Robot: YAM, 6 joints.
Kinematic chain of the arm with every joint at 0, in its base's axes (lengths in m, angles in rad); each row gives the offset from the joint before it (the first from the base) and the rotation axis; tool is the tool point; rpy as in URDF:
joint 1: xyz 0 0 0.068 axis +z
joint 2: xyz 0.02 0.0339 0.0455 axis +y
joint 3: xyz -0.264 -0.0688 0 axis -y
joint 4: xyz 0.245 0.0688 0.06 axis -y
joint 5: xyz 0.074 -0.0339 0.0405 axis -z
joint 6: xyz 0.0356 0 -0.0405 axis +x
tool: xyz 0 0 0 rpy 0 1.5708 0
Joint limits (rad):
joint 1: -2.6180..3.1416
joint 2: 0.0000..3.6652
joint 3: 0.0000..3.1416
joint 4: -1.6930..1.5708
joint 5: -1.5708..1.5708
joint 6: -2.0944..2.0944
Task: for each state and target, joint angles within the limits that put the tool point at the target. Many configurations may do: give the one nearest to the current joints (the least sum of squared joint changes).
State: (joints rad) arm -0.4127 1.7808 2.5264 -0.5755 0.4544 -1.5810
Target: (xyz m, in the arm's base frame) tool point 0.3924 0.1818 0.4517
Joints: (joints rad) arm 0.4652 1.9568 2.2760 -0.7049 0.3906 -1.5810
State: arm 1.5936 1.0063 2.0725 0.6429 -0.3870 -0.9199
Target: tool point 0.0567 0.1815 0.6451
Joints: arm 1.2096 1.3524 1.8898 0.5793 -0.3170 -0.9199
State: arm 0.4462 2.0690 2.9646 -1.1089 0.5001 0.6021
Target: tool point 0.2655 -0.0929 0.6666
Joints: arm -0.2900 2.0021 3.0494 -0.3214 0.3771 0.6021
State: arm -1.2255 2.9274 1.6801 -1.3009 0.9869 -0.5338
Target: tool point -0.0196 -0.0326 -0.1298
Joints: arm -1.2872 3.5375 1.0460 -1.2542 0.9024 -0.5338
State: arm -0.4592 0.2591 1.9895 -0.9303 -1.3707 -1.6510
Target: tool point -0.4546 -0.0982 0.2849
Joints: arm 0.2891 0.0000 2.5126 -1.1204 -1.4867 -1.6510
